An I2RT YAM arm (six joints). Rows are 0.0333 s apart.
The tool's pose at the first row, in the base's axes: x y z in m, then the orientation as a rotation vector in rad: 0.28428, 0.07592, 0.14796, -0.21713, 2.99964, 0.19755
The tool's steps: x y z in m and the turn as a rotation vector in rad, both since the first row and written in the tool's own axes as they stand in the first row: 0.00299, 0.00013, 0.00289, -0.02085, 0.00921, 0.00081; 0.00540, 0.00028, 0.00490, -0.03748, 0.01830, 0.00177; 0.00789, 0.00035, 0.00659, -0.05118, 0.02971, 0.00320; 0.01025, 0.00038, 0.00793, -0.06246, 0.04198, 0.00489; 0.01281, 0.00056, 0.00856, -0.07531, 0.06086, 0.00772; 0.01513, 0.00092, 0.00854, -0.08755, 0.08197, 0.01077; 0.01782, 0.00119, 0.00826, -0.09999, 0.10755, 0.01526; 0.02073, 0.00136, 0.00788, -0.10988, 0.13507, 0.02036; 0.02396, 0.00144, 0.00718, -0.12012, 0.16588, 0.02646; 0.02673, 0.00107, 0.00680, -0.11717, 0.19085, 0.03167; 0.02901, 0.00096, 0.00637, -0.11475, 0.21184, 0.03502; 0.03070, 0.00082, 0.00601, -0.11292, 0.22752, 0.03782; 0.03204, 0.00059, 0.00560, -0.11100, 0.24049, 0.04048; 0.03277, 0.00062, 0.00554, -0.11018, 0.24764, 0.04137
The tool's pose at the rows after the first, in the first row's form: 0.28166, 0.07605, 0.14473, -0.21953, 3.00804, 0.22862; 0.27951, 0.07615, 0.14244, -0.22124, 3.01631, 0.25350; 0.27726, 0.07612, 0.14045, -0.22234, 3.02697, 0.27406; 0.27509, 0.07602, 0.13881, -0.22293, 3.03858, 0.29107; 0.27263, 0.07594, 0.13787, -0.22303, 3.05671, 0.31060; 0.27029, 0.07598, 0.13761, -0.22309, 3.07703, 0.32939; 0.26758, 0.07584, 0.13756, -0.22164, 3.10190, 0.34882; 0.26465, 0.07556, 0.13755, 0.21701, -3.09694, -0.36087; 0.26139, 0.07511, 0.13781, 0.20929, -3.06431, -0.36979; 0.25868, 0.07432, 0.13777, 0.20174, -3.04080, -0.35995; 0.25641, 0.07385, 0.13786, 0.19703, -3.02097, -0.35176; 0.25473, 0.07343, 0.13797, 0.19308, -3.00614, -0.34570; 0.25340, 0.07297, 0.13816, 0.18929, -2.99397, -0.34015; 0.25267, 0.07289, 0.13813, 0.18809, -2.98718, -0.33741
